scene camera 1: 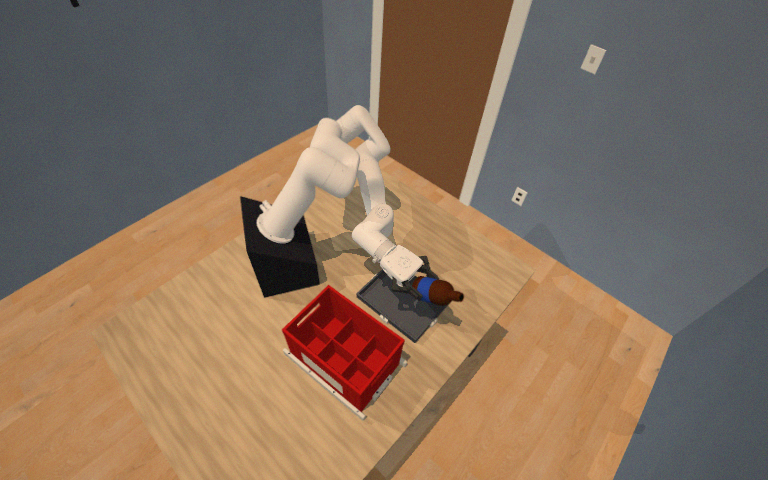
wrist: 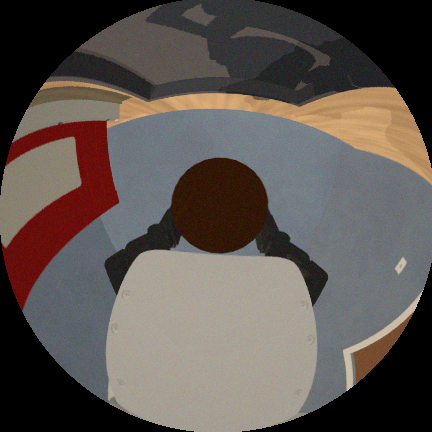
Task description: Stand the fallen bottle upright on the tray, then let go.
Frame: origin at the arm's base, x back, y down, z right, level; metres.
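Seen in the pictures: gripper, between the fingertips: point(scene camera 1: 429, 289) point(wrist: 219, 210); arm's base, origin of its link: point(scene camera 1: 275, 228).
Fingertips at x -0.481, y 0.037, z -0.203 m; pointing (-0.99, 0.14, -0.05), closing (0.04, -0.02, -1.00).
Pixels of each thing's top centre, then the offset from my fingertips to it. "spot": a spot on its surface instead.
- brown bottle, centre of its top: point(wrist: 219, 240) point(scene camera 1: 442, 282) dx -0.032, dy -0.071, dz -0.003 m
- dark grey tray, a spot on its surface: point(wrist: 150, 55) spot: dx +0.021, dy +0.152, dz +0.060 m
- red crate, centre of its top: point(wrist: 45, 236) point(scene camera 1: 342, 335) dx +0.066, dy -0.018, dz +0.288 m
The brown bottle point(scene camera 1: 438, 291) with a blue label is held lying nearly level above the tray, its neck pointing right past the tray's edge. In the wrist view its round dark base point(wrist: 220, 200) faces the camera. My gripper point(scene camera 1: 420, 283) point(wrist: 219, 210) is shut on the bottle, with one black finger on each side of it near the base end. The dark grey tray point(scene camera 1: 416, 326) point(wrist: 150, 55) lies on the table below, partly hidden by my gripper and the bottle and crossed by their shadows.
A red crate point(scene camera 1: 343, 359) point(wrist: 95, 165) with square compartments stands beside the tray, at the lower left in the scene view, with pale rails along its base. The arm's black base block point(scene camera 1: 286, 271) is at the left. The table edge point(scene camera 1: 436, 404) runs past the tray's right side.
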